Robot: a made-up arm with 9 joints. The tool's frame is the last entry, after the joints. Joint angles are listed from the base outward. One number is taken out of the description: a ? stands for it. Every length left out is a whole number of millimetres.
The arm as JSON. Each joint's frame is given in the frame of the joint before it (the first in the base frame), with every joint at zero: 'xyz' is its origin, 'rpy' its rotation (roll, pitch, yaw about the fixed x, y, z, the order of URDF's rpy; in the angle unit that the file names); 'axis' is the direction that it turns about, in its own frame. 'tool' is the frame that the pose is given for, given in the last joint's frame.
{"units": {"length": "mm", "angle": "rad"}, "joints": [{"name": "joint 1", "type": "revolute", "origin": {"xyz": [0.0, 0.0, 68.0], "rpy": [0.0, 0.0, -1.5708]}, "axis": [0.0, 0.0, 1.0]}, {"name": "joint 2", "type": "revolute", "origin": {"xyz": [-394.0, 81.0, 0.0], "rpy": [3.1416, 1.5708, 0.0]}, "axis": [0.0, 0.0, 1.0]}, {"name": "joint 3", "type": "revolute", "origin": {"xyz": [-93.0, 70.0, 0.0], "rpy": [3.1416, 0.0, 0.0]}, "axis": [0.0, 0.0, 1.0]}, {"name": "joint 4", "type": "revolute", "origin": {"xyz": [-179.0, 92.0, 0.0], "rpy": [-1.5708, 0.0, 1.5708]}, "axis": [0.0, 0.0, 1.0]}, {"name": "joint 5", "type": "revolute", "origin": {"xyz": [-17.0, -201.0, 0.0], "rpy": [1.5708, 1.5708, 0.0]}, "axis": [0.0, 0.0, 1.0]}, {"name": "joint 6", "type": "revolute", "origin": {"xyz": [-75.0, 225.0, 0.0], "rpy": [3.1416, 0.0, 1.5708]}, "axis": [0.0, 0.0, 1.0]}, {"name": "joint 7", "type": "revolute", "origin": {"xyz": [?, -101.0, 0.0], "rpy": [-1.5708, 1.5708, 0.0]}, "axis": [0.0, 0.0, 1.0]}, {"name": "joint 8", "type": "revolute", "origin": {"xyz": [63.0, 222.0, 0.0], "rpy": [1.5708, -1.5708, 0.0]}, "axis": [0.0, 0.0, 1.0]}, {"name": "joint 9", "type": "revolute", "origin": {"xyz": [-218.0, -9.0, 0.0], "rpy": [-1.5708, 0.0, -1.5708]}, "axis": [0.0, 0.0, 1.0]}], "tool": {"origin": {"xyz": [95.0, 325.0, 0.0], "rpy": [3.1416, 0.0, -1.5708]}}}
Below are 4 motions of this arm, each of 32 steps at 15 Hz.
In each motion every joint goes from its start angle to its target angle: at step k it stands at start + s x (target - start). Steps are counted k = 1, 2, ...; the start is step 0. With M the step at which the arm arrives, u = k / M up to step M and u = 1 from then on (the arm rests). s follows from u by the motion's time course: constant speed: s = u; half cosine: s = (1 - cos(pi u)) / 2; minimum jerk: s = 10 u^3 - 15 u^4 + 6 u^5.
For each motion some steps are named. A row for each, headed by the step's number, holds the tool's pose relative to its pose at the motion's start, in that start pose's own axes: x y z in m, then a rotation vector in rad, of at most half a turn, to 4 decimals.
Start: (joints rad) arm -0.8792 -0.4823 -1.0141 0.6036 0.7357 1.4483 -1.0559 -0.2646 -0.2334
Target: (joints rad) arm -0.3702 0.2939 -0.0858 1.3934 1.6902 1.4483 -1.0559 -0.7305 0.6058
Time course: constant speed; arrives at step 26
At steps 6, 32:
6: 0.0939 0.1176 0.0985 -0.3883 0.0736 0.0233
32: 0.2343 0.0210 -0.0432 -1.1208 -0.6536 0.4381

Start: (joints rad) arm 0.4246 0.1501 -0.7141 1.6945 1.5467 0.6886 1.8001 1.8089 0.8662
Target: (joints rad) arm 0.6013 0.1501 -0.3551 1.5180 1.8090 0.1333 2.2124 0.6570 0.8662
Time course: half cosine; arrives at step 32
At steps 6, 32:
6: -0.0133 -0.0176 -0.0075 -0.0149 -0.0386 0.0108
32: -0.1531 -0.0503 -0.0442 -0.3002 -0.3638 -0.1678

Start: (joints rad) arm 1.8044 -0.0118 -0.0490 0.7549 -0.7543 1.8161 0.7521 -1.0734 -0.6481
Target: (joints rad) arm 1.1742 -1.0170 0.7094 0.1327 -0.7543 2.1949 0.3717 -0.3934 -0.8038
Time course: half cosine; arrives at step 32
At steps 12, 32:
12: 0.1786 -0.0456 -0.5285 0.5142 -0.6139 0.2808
32: 0.9900 0.6335 -0.6434 1.4674 -2.0958 0.5069

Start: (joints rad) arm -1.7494 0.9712 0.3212 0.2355 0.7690 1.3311 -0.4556 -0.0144 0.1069
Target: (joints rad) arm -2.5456 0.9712 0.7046 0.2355 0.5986 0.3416 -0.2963 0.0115 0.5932
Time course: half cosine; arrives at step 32
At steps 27, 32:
27: -0.0689 0.3496 -0.7333 0.3680 -1.2144 -1.1788
32: -0.0287 0.3702 -0.7548 0.3964 -1.2826 -1.2617

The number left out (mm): -49.0
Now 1 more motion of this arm.
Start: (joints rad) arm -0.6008 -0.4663 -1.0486 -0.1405 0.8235 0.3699 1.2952 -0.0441 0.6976
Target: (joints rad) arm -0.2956 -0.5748 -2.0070 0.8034 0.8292 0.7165 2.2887 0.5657 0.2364
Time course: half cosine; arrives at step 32
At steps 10, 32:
10: -0.0510 0.0600 -0.0161 -0.1530 0.0145 0.1404
32: -0.2835 0.0115 -0.4035 -0.5852 -0.2013 0.5910

